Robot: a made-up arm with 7 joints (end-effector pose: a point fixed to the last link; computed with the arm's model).
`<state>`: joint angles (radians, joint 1 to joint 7).
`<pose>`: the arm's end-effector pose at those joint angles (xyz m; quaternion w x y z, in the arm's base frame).
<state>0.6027 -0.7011 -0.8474 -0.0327 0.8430 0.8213 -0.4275</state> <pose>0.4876 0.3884 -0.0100 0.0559 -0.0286 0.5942 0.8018</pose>
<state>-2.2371 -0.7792 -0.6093 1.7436 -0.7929 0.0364 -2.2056</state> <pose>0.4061 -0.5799 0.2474 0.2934 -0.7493 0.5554 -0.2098</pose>
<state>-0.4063 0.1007 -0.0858 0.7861 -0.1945 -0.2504 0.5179</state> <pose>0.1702 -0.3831 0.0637 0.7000 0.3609 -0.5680 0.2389</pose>
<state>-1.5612 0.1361 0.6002 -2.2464 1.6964 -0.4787 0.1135</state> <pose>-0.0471 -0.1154 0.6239 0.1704 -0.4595 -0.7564 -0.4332</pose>
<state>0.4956 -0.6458 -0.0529 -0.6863 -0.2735 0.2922 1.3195</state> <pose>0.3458 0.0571 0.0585 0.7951 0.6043 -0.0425 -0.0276</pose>
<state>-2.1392 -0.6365 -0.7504 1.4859 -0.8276 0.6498 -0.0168</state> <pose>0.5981 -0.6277 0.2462 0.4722 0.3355 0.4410 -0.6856</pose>
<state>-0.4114 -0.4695 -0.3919 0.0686 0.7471 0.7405 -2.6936</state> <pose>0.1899 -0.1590 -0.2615 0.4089 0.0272 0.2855 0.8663</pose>
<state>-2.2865 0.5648 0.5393 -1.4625 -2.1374 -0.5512 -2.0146</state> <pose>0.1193 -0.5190 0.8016 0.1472 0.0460 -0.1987 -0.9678</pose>
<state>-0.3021 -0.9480 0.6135 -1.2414 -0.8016 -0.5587 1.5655</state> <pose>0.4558 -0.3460 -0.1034 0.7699 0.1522 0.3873 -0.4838</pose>
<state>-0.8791 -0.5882 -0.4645 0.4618 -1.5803 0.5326 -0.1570</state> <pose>0.5232 -0.1128 -0.3031 0.2748 -0.8108 -0.4799 0.1916</pose>
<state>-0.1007 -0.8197 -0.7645 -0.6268 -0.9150 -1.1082 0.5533</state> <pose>0.4047 -0.3414 0.0436 0.4195 0.0771 -0.1979 -0.8826</pose>
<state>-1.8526 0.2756 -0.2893 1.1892 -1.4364 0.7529 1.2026</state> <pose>0.0324 -0.6211 0.2210 0.0549 -0.7502 0.1064 0.6503</pose>
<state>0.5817 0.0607 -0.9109 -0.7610 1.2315 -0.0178 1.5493</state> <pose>0.1947 0.3187 -0.2015 0.0585 -0.7879 0.5226 0.3205</pose>
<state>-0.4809 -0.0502 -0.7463 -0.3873 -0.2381 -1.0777 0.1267</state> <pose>0.3311 -0.4948 -0.0272 0.5678 0.1630 -0.3075 -0.7459</pose>
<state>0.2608 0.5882 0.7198 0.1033 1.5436 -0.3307 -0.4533</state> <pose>0.5096 -0.3564 -0.5128 0.7617 0.4955 0.3065 -0.2833</pose>
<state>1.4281 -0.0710 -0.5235 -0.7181 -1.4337 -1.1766 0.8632</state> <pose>0.6545 0.0552 0.1140 0.6754 0.5731 0.2743 -0.3745</pose>
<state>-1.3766 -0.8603 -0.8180 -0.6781 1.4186 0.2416 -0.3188</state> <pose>0.4668 -0.5329 -0.0845 0.0062 0.3792 -0.8534 -0.3576</pose>
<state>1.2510 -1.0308 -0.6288 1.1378 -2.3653 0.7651 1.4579</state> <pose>0.8858 0.4304 0.1820 0.8396 0.1030 0.5139 -0.1428</pose>
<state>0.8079 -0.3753 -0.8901 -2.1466 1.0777 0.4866 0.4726</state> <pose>0.3843 0.0698 0.1390 0.2555 0.3981 0.2948 -0.8302</pose>
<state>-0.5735 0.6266 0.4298 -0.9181 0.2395 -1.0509 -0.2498</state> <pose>0.5900 -0.7176 0.2013 0.7624 -0.4979 -0.1491 -0.3854</pose>
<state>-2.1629 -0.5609 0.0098 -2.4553 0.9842 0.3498 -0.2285</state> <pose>0.3215 -0.2068 0.3570 0.1563 0.5845 0.5897 0.5349</pose>
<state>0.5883 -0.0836 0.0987 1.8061 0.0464 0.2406 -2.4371</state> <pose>0.1633 -0.0280 -0.2916 0.2227 -0.4793 0.0223 0.8486</pose>
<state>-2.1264 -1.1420 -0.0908 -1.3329 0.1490 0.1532 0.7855</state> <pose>0.3765 -0.2563 0.3700 0.5700 -0.4262 -0.6587 -0.2441</pose>
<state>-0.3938 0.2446 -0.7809 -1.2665 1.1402 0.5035 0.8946</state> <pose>0.1103 -0.1479 -0.0568 0.6792 0.4830 -0.4323 -0.3444</pose>
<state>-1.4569 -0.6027 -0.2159 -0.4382 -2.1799 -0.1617 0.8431</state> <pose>0.6679 -0.4482 -0.1557 0.4275 -0.8720 0.1909 -0.1426</pose>
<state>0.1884 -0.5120 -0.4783 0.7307 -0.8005 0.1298 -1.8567</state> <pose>0.3159 0.1953 0.0296 0.3102 0.3371 0.5914 0.6637</pose>
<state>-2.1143 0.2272 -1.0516 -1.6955 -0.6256 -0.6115 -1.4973</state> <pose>0.5660 -0.4042 0.5199 0.3439 0.8478 0.2885 0.2822</pose>
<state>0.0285 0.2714 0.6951 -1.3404 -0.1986 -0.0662 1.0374</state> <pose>0.3957 -0.2584 -0.0716 0.9150 -0.0261 0.3765 0.1424</pose>
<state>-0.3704 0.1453 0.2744 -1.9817 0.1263 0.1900 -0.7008</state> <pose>0.3607 -0.3490 -0.0394 0.6477 -0.7350 -0.0784 -0.1848</pose>
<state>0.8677 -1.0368 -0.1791 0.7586 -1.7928 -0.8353 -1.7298</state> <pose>0.5499 0.1163 0.3836 0.2236 0.8043 0.1467 0.5307</pose>
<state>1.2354 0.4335 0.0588 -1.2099 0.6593 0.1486 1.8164</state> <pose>0.2450 0.0526 -0.2062 0.1443 0.9574 0.0427 0.2464</pose>
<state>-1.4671 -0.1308 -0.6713 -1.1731 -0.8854 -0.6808 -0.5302</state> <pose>0.6167 -0.4054 0.3094 0.2392 -0.7816 -0.3696 -0.4420</pose>
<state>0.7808 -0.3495 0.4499 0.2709 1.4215 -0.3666 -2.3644</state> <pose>0.3112 0.1890 -0.4964 0.5215 -0.0917 0.5115 -0.6767</pose>
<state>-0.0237 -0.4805 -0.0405 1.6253 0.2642 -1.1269 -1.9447</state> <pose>0.4630 -0.4241 -0.0048 0.3501 0.2123 -0.2329 -0.8821</pose>
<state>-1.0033 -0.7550 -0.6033 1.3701 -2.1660 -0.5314 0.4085</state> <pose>0.6868 0.0142 -0.2011 0.1506 0.6510 0.7276 0.1552</pose>
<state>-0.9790 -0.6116 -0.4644 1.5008 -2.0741 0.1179 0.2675</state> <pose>0.6279 -0.1434 -0.3049 0.1071 0.7889 0.6049 -0.0169</pose>
